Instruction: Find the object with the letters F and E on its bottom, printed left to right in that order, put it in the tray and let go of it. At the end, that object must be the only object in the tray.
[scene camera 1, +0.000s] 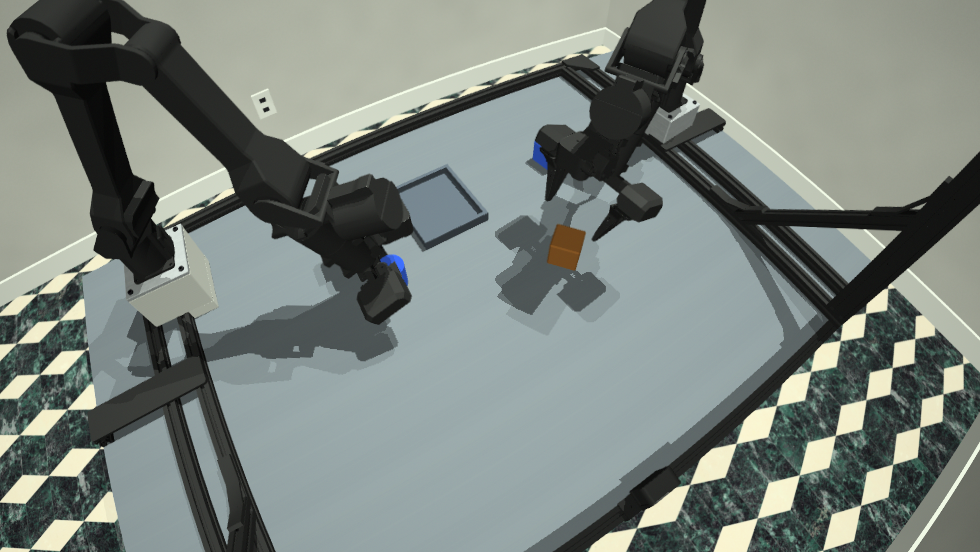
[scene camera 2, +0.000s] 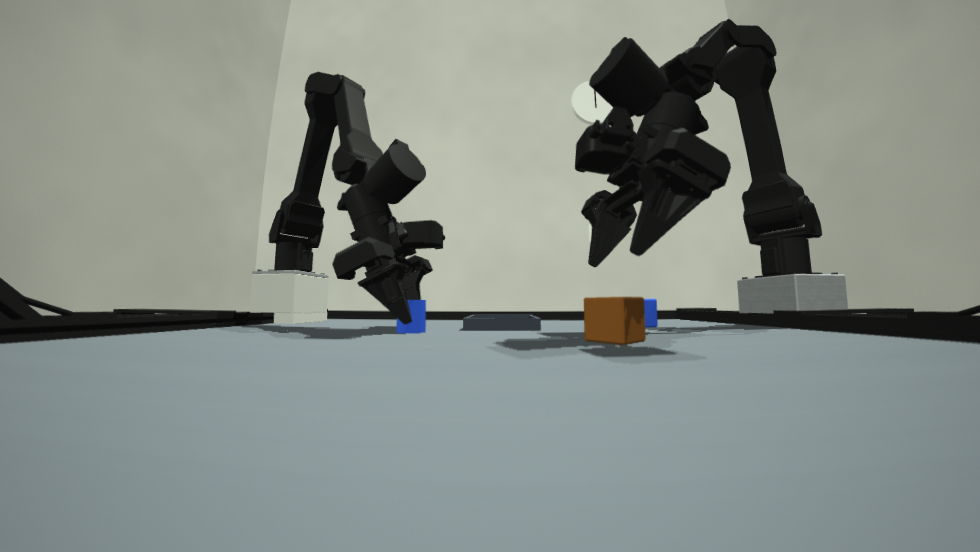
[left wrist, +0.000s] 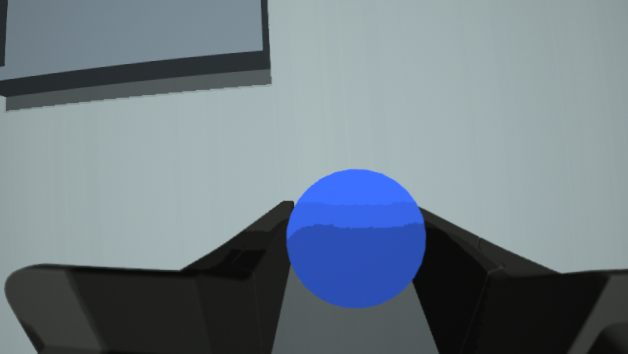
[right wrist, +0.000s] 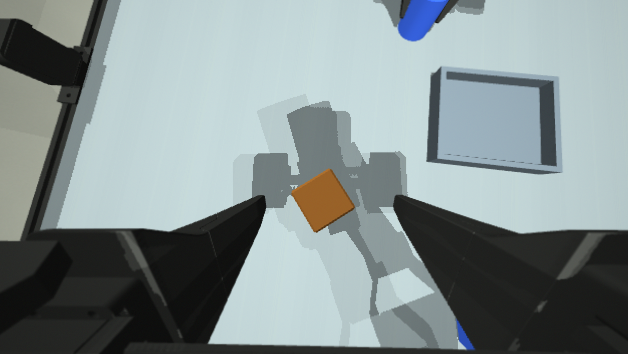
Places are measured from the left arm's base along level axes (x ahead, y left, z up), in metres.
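Pixels of known places: left gripper, fingertip midpoint: (scene camera 1: 396, 276) (scene camera 2: 414, 321) (left wrist: 346, 212) (right wrist: 418, 20); right gripper, fingertip midpoint: (scene camera 1: 570, 219) (scene camera 2: 610, 260) (right wrist: 329, 201); left arm's base, origin of the base link: (scene camera 1: 153, 259) (scene camera 2: 292, 273); right arm's base, origin of the base link: (scene camera 1: 665, 98) (scene camera 2: 787, 277).
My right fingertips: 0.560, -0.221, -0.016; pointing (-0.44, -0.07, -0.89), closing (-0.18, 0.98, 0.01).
Observation:
Ahead of a thing's pixels: the offset from my right fingertips to its top centre, as dx, dy, dz.
A blue cylinder {-0.244, +0.077, -0.039} (scene camera 1: 395, 266) (scene camera 2: 418, 318) (left wrist: 356, 255) (right wrist: 420, 25) stands upright on the table. My left gripper (scene camera 2: 412, 311) (left wrist: 345, 212) is shut on it, one finger on each side. An orange block {+0.001, -0.003, -0.039} (scene camera 1: 566, 246) (scene camera 2: 613, 320) (right wrist: 323, 200) sits on the table below my right gripper (scene camera 1: 571, 218) (scene camera 2: 615, 259) (right wrist: 329, 201), which is open and empty above it. A blue cube {+0.097, +0.185, -0.039} (scene camera 1: 539, 154) (scene camera 2: 650, 312) (right wrist: 464, 336) is partly hidden behind the right gripper. The tray {-0.126, +0.178, -0.066} (scene camera 1: 456, 231) (scene camera 2: 502, 322) (left wrist: 135, 74) (right wrist: 434, 120) is empty. No letters show; the objects' undersides are hidden.
The tray lies between the two arms, beyond the cylinder and the orange block in scene camera 1. A black frame rail (scene camera 1: 438, 126) borders the table's far side. A diagonal black beam (scene camera 1: 891, 250) rises at the right.

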